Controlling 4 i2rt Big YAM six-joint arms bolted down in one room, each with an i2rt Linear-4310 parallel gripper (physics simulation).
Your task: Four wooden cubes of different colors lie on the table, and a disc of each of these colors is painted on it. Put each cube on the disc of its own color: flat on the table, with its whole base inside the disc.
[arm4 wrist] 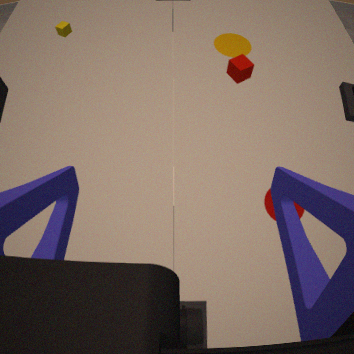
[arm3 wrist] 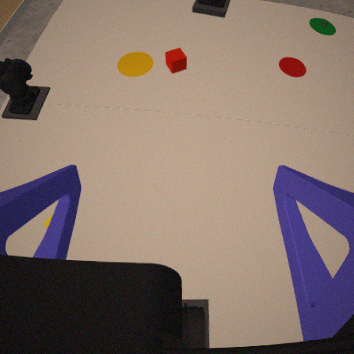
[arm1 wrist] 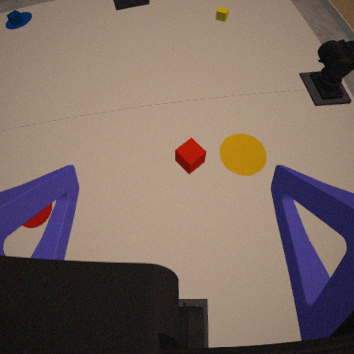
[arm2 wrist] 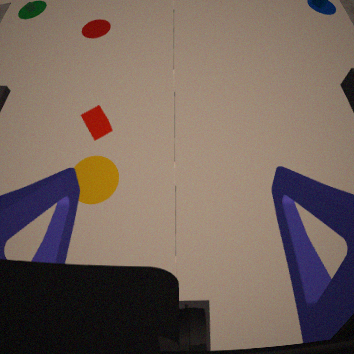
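The red cube [arm1 wrist: 190, 155] [arm2 wrist: 97, 122] [arm3 wrist: 176, 60] [arm4 wrist: 240, 68] lies beside the yellow disc [arm1 wrist: 243, 154] [arm2 wrist: 99, 180] [arm3 wrist: 135, 64] [arm4 wrist: 232, 44], off the red disc [arm1 wrist: 40, 217] [arm2 wrist: 96, 28] [arm3 wrist: 292, 67] [arm4 wrist: 269, 202]. The yellow cube [arm1 wrist: 222, 14] [arm3 wrist: 48, 221] [arm4 wrist: 63, 29] lies away from the discs. The blue cube [arm1 wrist: 15, 17] is on the blue disc [arm1 wrist: 23, 22] [arm2 wrist: 326, 8]. A small dark-green shape, apparently the green cube, is on the green disc [arm2 wrist: 32, 14] [arm3 wrist: 322, 31]. The arm1 [arm1 wrist: 175, 177], arm2 [arm2 wrist: 176, 179], arm3 [arm3 wrist: 177, 177] and arm4 [arm4 wrist: 175, 178] grippers are open and empty above the table.
A black arm on its base plate [arm1 wrist: 332, 95] [arm3 wrist: 25, 107] stands at the table's side. Another dark base [arm1 wrist: 131, 4] [arm3 wrist: 211, 8] is at the far edge. Dark base parts show at both sides in the arm2 and arm4 wrist views. A thin seam crosses the table.
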